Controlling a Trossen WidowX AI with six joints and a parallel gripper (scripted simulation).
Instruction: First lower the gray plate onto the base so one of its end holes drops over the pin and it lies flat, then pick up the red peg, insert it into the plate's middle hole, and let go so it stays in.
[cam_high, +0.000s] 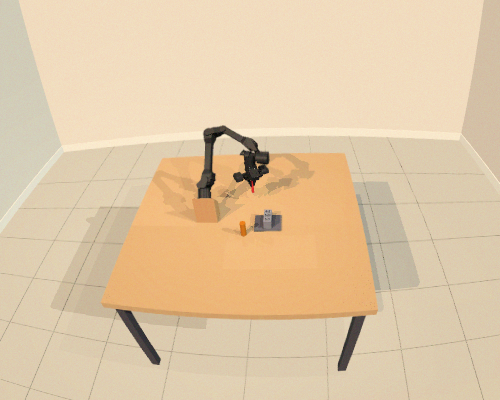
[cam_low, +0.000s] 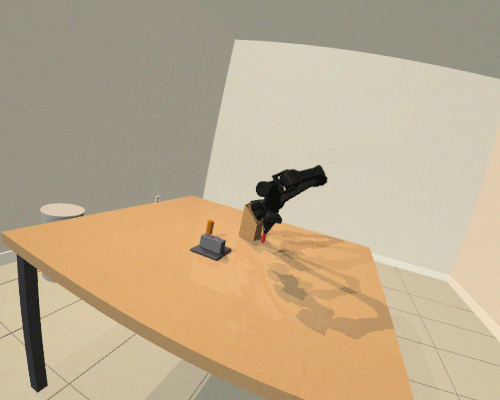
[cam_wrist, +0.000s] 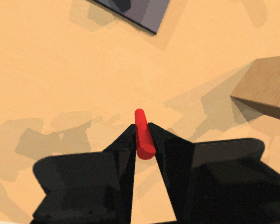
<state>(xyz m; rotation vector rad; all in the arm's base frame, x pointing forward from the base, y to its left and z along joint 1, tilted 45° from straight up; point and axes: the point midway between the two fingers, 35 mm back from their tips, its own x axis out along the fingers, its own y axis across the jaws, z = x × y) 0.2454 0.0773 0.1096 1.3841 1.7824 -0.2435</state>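
Now: gripper tip 10 cm short of the gray plate, 18 cm to the left of it and 7 cm above it. Also, from my gripper tip: dark base (9 cm ahead, 16 cm to the right, 10 cm below); then red peg (right at my gripper tip); then orange cylinder (2 cm behind, 26 cm to the right, 7 cm below).
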